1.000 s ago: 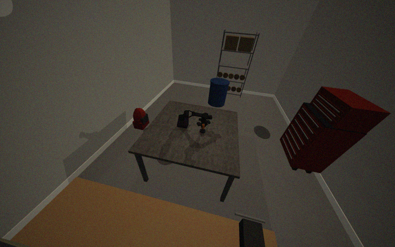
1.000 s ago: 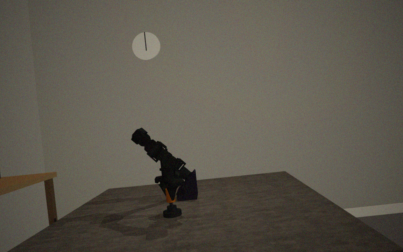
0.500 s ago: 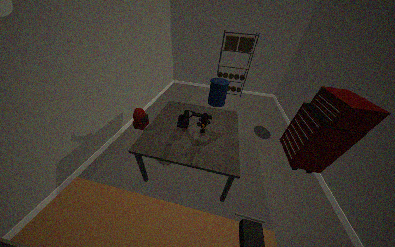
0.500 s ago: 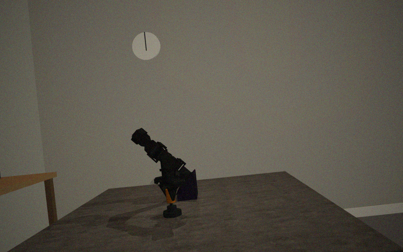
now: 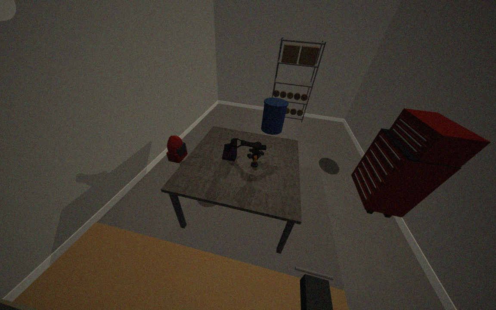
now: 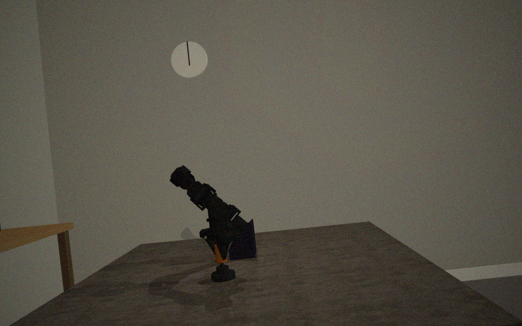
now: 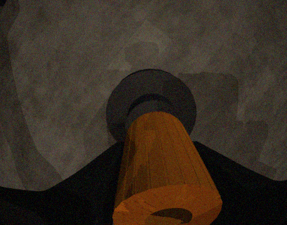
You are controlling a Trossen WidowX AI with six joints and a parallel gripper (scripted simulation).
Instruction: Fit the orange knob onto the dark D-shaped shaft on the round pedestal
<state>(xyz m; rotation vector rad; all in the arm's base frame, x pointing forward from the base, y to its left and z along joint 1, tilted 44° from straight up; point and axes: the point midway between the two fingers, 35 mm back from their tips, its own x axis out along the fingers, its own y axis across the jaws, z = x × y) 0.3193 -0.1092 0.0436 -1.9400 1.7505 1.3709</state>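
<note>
The orange knob is 20 mm above my gripper tip. The rest, counted from my gripper tip: dark round pedestal: 40 mm below.
</note>
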